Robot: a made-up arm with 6 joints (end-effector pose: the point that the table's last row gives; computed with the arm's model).
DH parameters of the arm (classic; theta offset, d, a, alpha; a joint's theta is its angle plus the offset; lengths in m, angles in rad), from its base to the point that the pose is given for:
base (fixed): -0.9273 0 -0.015 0
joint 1: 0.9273 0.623 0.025 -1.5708
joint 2: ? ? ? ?
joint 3: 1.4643 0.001 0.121 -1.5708
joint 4: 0 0.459 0.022 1.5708
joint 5: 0 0.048 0.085 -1.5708
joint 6: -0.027 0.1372 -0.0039 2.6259
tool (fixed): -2.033 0.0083 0 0
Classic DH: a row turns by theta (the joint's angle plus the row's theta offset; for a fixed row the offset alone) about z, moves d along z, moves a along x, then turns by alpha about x.
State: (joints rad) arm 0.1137 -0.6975 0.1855 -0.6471 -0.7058 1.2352
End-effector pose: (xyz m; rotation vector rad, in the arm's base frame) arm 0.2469 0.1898 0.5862 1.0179 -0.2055 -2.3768
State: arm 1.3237 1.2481 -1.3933 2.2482 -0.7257 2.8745
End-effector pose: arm 0.2681 0.4397 0.2130 -0.2166 -0.7367 0.5789
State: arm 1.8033 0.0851 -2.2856 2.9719 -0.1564 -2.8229
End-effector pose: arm -0.0753 0.5658 1.3036 1.9380 0.4739 -0.7722
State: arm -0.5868 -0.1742 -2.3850 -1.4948 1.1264 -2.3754
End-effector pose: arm 0.1815 -0.1799 1.5053 -1.8065 -0.6340 -0.0842
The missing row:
joint 2: -1.4643 0 0.348 0
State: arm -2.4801 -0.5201 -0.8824 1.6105 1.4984 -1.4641
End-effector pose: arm -0.3057 -0.3469 1.0168 -0.7020 1.7154 1.9517
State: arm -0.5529 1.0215 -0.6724 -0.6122 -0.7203 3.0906
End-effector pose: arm 0.3980 -0.0775 0.2227 0.3973 -0.7624 1.2199
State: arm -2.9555 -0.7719 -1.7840 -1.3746 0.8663 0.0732
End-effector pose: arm -0.1003 0.0078 1.4369 2.2382 0.4200 0.0135
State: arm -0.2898 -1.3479 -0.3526 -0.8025 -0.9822 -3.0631
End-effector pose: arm 0.1533 0.1309 1.0071 1.6946 1.7502 -1.9542
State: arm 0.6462 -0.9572 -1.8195 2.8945 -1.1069 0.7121
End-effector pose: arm 0.0118 -0.0901 1.2519 0.2648 -2.0671 0.9647
